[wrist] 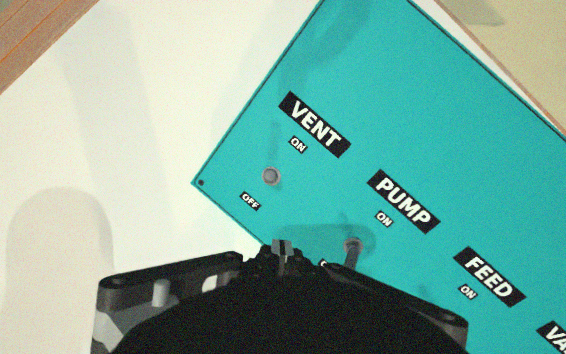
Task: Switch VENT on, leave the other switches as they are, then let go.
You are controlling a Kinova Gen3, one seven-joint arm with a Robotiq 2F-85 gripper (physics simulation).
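Places are measured from the arm's base along level axes (x back, y left, z down), in metres.
Where they show: gripper, fingertip midpoint: (279, 253).
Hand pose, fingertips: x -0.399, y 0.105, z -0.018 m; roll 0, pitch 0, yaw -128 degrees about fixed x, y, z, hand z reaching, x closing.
Note:
Each offset is from my fingertips to the centre of the thing. "pt": to the spot under its first point.
The VENT switch {pt dz +0.045, dx -0.035, dy +0.045 m} (271, 175) is on the turquoise panel {dz +0.121, dx -0.116, dy -0.128 m} (400, 100), between its ON and OFF labels. Its lever is seen almost end-on. Its long shadow reaches up past the ON label's level, and beside the PUMP lever it leans more towards ON. The PUMP switch {dz +0.073, dx -0.028, dy -0.075 m} (353, 247) has its lever pointing down the view, towards the OFF side. My gripper (279, 253) is shut and empty, below the VENT switch in the view and apart from it. The FEED lever is hidden behind the gripper.
The FEED label {dz +0.070, dx -0.121, dy -0.188 m} (490, 276) and part of another label {pt dz +0.070, dx -0.129, dy -0.285 m} (556, 336) show at the lower right. The gripper's right linkage covers the panel's lower part near PUMP. A wooden edge (35, 37) crosses the upper left corner. Soft shadows fall on the pale surface and the panel.

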